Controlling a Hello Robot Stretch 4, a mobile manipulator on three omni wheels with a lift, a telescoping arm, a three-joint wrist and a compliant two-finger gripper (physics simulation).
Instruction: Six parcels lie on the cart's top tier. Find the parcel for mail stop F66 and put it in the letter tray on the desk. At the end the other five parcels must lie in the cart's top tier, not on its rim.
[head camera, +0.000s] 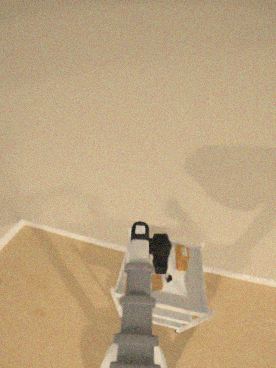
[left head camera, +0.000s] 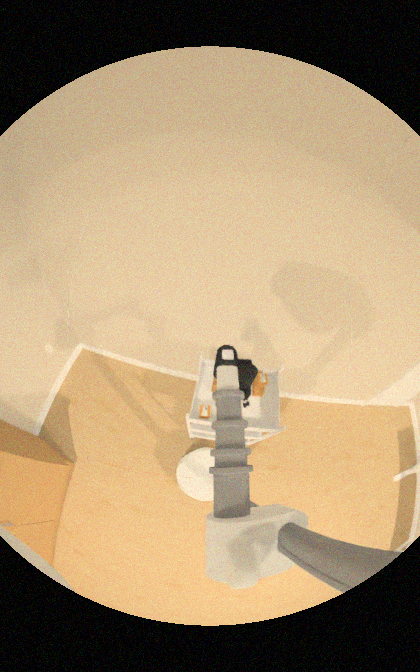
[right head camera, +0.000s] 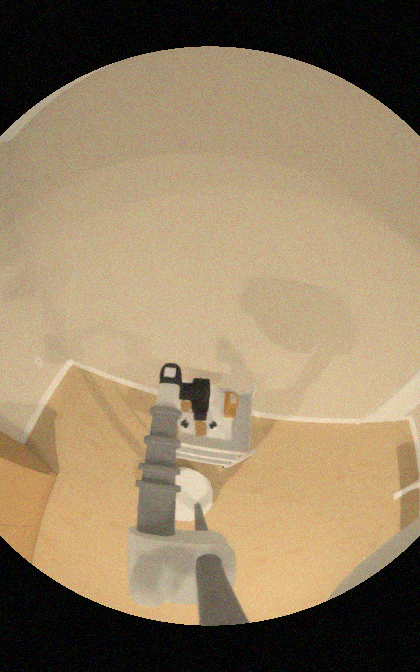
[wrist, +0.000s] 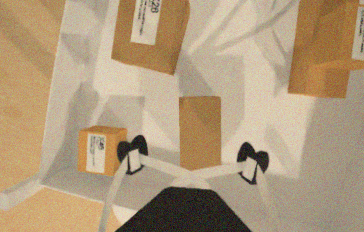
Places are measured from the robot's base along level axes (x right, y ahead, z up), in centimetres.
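Where they show: gripper, fingertip midpoint: (head camera: 155, 279) (wrist: 192, 151).
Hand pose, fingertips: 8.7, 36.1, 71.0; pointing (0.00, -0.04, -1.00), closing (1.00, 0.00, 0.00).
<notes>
Each offset is from my fingertips to the centre of the thing, as dx, dy, dz.
The white cart (head camera: 197, 285) (left head camera: 271, 400) (right head camera: 244, 422) (wrist: 54, 120) holds brown parcels in its top tier. My gripper (right head camera: 199, 424) (wrist: 192, 151) is open above the near part of the tier. A plain-topped parcel {+0.8, +1.7, -4.5} (right head camera: 200, 428) (wrist: 200, 127) lies below and between the fingertips; no label shows on it. A small orange parcel {-12.5, -2.0, -5.0} (left head camera: 204, 411) (wrist: 102, 150) with a blurred label lies beside the left fingertip. A parcel {-5.4, +13.8, +0.0} (wrist: 150, 45) whose cut-off label ends in 28 lies farther back. At the right, a large parcel (head camera: 181, 259) (right head camera: 230, 405) (wrist: 312, 30) appears stacked with another; their label is cut off. No F66 label is readable.
The cart stands close to the wall (head camera: 135, 125). A round white object (left head camera: 192, 475) (right head camera: 194, 492) is on the floor in front of the cart, partly behind my arm (left head camera: 231, 492). Wooden furniture (left head camera: 25, 490) (right head camera: 22, 505) stands at the left. The letter tray does not show.
</notes>
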